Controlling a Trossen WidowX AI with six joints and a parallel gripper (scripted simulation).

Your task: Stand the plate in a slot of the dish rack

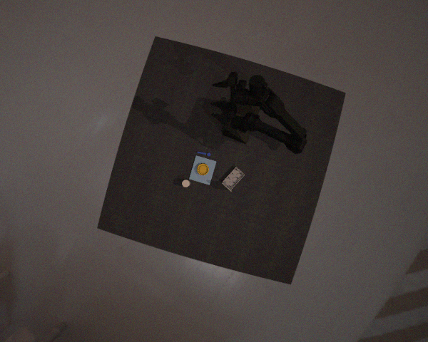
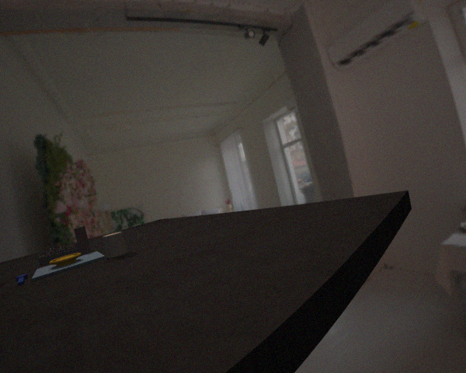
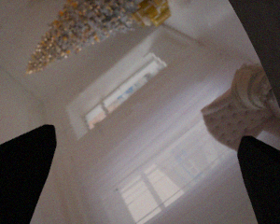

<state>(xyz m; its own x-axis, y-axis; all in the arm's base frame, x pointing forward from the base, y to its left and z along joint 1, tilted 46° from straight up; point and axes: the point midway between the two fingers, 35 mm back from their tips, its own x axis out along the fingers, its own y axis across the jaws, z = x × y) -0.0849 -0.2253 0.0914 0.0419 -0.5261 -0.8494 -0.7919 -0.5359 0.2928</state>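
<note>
The yellow plate lies 320 mm ahead of my gripper tip and 370 mm below it. From my gripper tip the other things lie so: grey dish rack: 350 mm ahead, 190 mm to the left, 360 mm below; then blue spoon: 230 mm ahead, 10 mm to the right, 380 mm below; then light blue mat: 330 mm ahead, 380 mm below.
</note>
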